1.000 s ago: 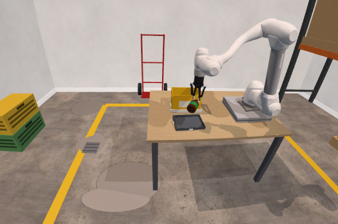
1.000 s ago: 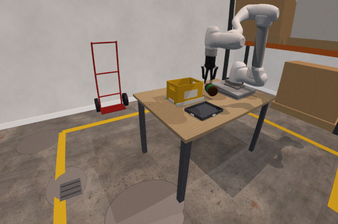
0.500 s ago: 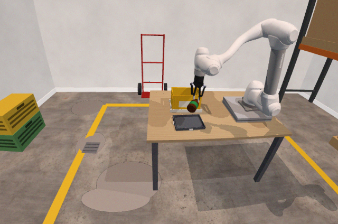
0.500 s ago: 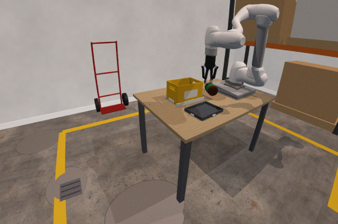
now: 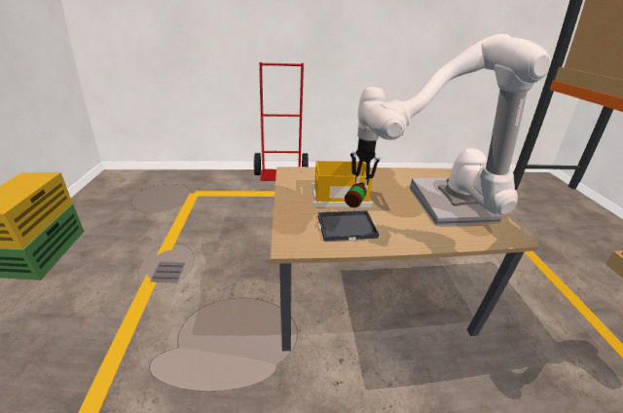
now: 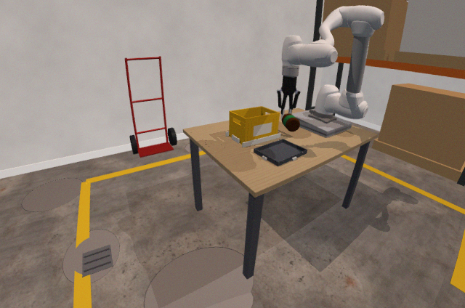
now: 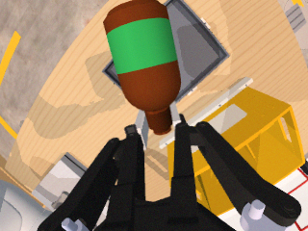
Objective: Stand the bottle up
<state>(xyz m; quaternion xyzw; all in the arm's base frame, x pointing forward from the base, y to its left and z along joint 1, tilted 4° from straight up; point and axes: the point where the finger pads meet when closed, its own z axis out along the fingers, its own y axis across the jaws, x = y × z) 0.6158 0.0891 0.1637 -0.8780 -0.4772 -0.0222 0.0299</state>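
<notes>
Right now the bottle is 50 mm to the left of my hand, 30 mm ahead of it and 20 mm below it. From my hand the other things lie so: dark tray: 200 mm below, 60 mm ahead, 40 mm to the left; yellow crate: 230 mm to the right, 130 mm below, 30 mm ahead.
</notes>
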